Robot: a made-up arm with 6 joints. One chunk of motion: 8 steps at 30 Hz.
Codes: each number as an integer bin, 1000 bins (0 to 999) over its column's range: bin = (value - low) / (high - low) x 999, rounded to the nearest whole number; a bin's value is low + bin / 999 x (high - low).
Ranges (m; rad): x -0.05..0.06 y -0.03..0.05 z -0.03..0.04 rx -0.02..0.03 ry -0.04..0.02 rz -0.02..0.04
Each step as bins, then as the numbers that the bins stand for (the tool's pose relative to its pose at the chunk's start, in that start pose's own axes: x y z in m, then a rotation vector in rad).
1 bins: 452 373 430 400 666 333
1 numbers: -0.0002 -0.0001 0.0001 0.0000 0.0000 0.0000
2 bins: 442 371 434 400 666 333
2 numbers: -0.0013 -0.0003 0.0004 0.0000 0.0000 0.0000
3 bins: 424 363 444 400 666 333
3 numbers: -0.0033 -0.0009 0.0011 0.0000 0.0000 0.0000
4 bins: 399 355 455 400 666 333
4 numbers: -0.0061 -0.0016 0.0019 0.0000 0.0000 0.0000
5 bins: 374 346 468 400 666 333
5 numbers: -0.0088 -0.0023 0.0028 0.0000 0.0000 0.0000
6 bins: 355 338 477 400 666 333
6 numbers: -0.0109 -0.0029 0.0034 0.0000 0.0000 0.0000
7 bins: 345 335 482 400 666 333
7 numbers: -0.0120 -0.0032 0.0038 0.0000 0.0000 0.0000
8 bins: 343 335 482 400 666 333
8 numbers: -0.0122 -0.0032 0.0038 0.0000 0.0000 0.0000
